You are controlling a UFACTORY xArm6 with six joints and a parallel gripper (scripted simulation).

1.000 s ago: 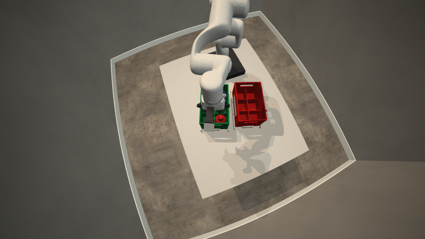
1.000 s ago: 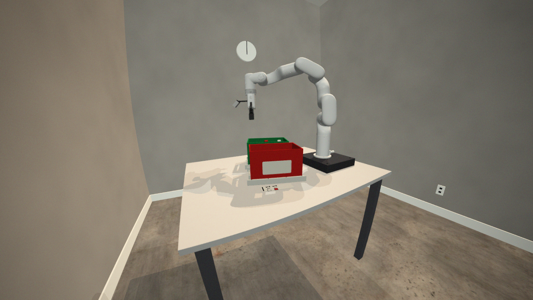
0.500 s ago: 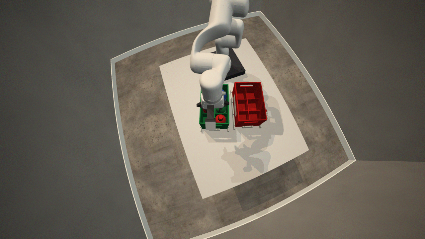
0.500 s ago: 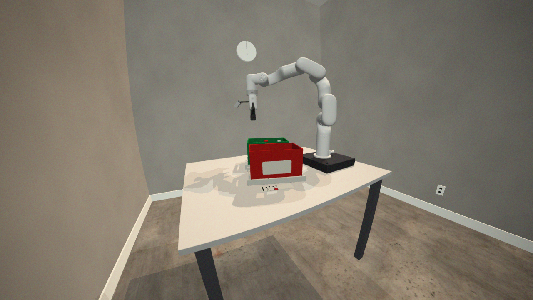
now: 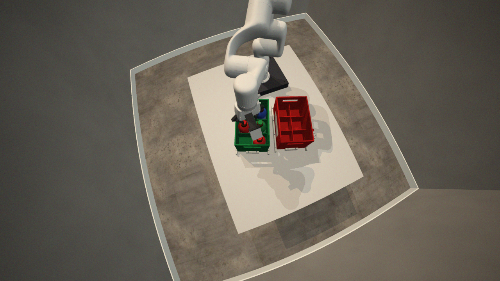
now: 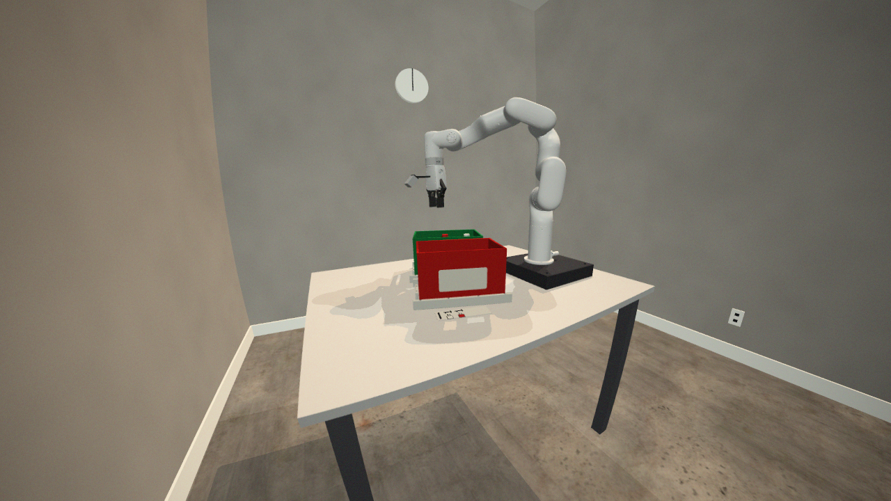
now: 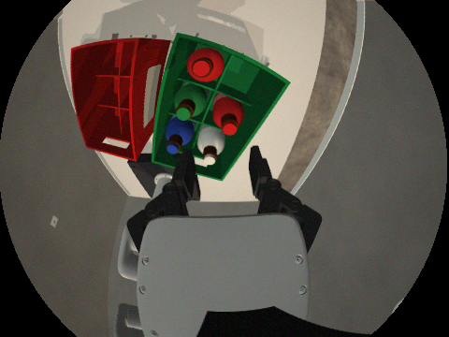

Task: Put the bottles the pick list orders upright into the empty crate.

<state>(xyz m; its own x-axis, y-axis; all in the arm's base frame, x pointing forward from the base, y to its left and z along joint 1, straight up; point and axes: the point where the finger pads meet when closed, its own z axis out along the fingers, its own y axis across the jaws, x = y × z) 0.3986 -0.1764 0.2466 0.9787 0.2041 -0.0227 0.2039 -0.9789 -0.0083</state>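
The white bottle lies 13 cm behind my hand, 1 cm to the left of it and 21 cm below it. From my hand the other things lie so: green bottle: 2 cm behind, 7 cm to the left, 21 cm below; blue bottle: 11 cm behind, 9 cm to the left, 21 cm below; green crate: 3 cm behind, 2 cm to the left, 22 cm below.
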